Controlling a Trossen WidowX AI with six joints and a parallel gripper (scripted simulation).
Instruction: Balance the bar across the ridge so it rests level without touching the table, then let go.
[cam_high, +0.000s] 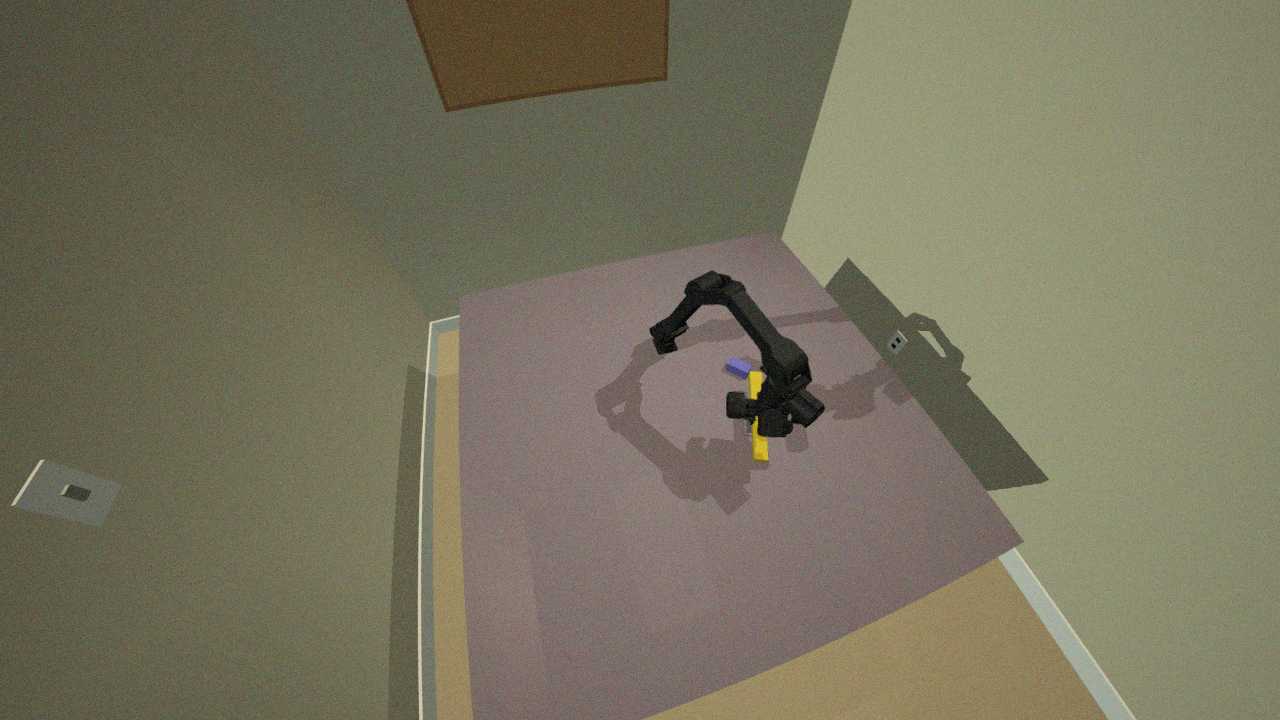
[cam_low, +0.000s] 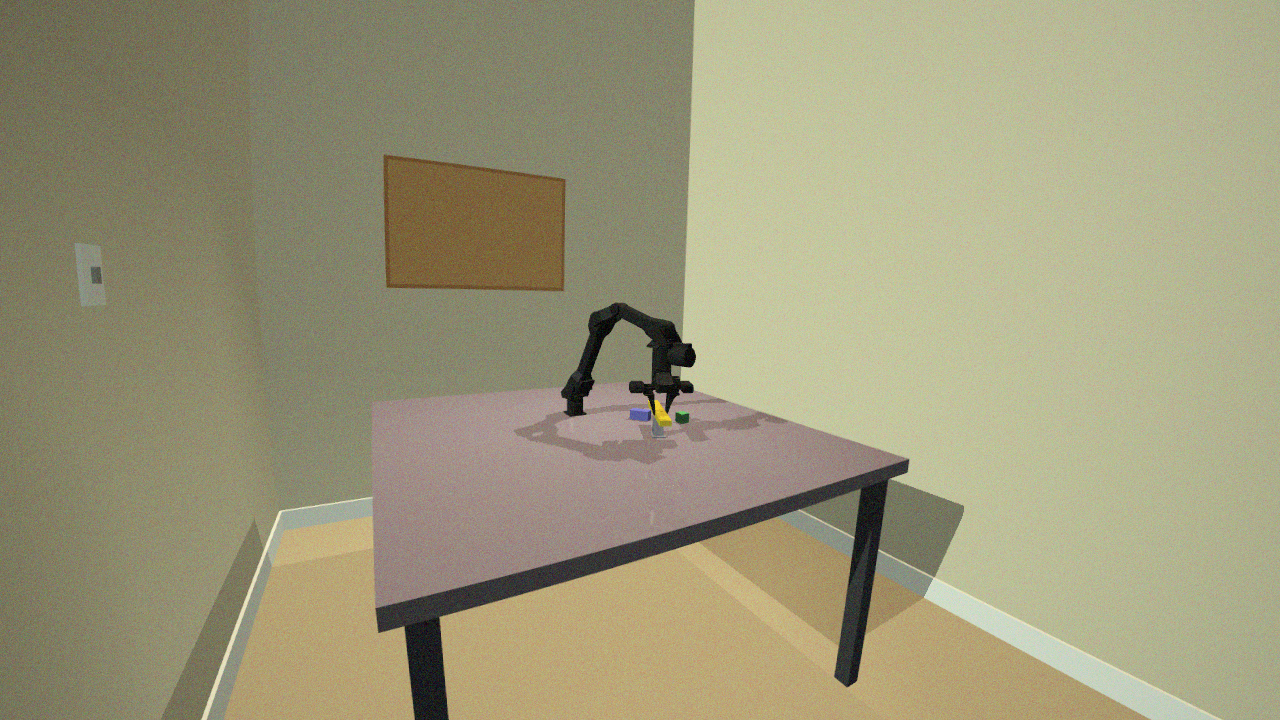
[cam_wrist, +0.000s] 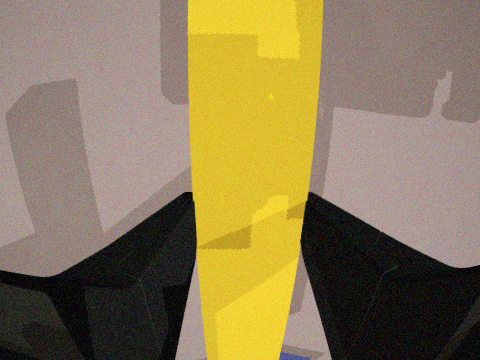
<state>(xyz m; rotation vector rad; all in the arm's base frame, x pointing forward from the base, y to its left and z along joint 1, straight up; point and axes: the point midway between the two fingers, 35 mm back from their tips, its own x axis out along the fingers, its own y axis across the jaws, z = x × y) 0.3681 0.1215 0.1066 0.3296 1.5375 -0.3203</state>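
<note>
Right now my gripper tip is 3 cm past the yellow bar and 1 cm to the right of it. Also, from my gripper tip: blue block: 21 cm behind, 6 cm to the left, 6 cm below; then green cube: 17 cm to the left, 12 cm behind, 6 cm below.
</note>
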